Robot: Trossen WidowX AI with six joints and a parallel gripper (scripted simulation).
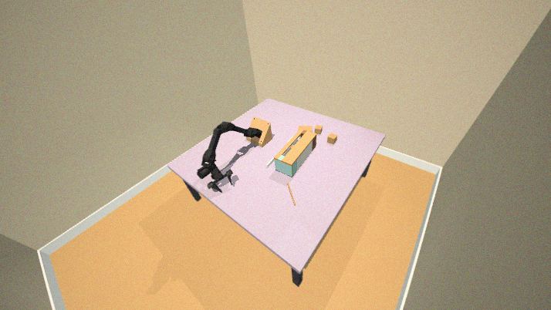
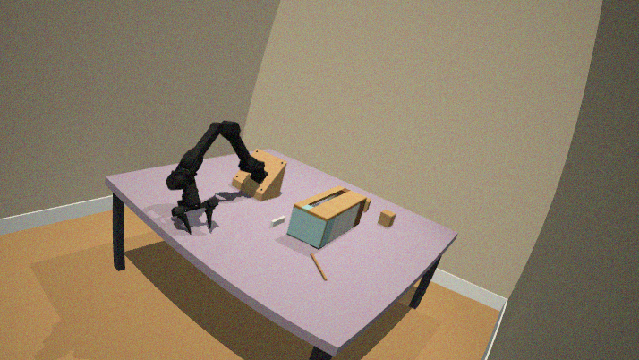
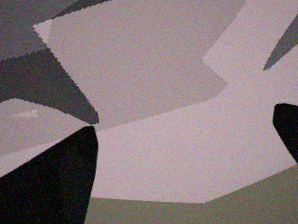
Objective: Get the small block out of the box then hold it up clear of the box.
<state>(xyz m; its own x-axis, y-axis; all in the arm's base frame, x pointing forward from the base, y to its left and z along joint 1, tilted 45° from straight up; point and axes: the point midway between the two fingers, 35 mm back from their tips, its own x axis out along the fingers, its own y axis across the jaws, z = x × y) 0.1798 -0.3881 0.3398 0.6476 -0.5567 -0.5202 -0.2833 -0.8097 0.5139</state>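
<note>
The tan block lies 54 cm to the left of my gripper tip, 16 cm ahead of it and 7 cm above it. From my gripper tip the other things lie so: thin tan stick: 36 cm ahead, 25 cm to the left, 1 cm below; then box: 54 cm to the left, 15 cm ahead, 5 cm above.
</note>
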